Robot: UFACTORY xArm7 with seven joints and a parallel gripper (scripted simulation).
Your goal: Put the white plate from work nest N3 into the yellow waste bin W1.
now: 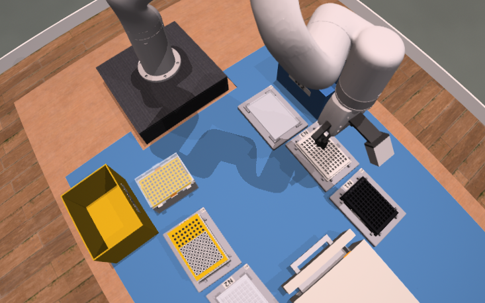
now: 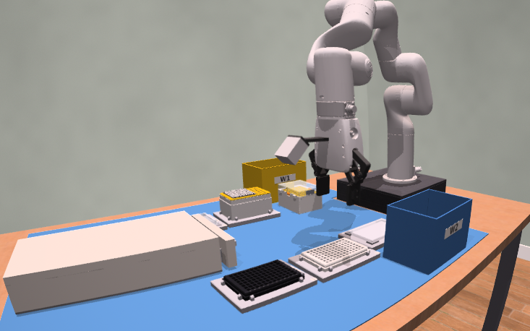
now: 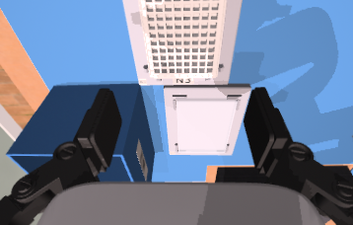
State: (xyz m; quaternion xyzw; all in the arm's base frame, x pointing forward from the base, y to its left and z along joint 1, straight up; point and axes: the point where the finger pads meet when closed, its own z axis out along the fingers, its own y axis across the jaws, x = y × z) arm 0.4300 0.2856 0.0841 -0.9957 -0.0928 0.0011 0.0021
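Right now my hand is 130 mm above the white plate. Also, from my hand: black plate: 170 mm ahead, 30 mm to the left, 130 mm below; flat white lid: 160 mm behind, 60 mm to the right, 130 mm below; nest N3: 140 mm below.
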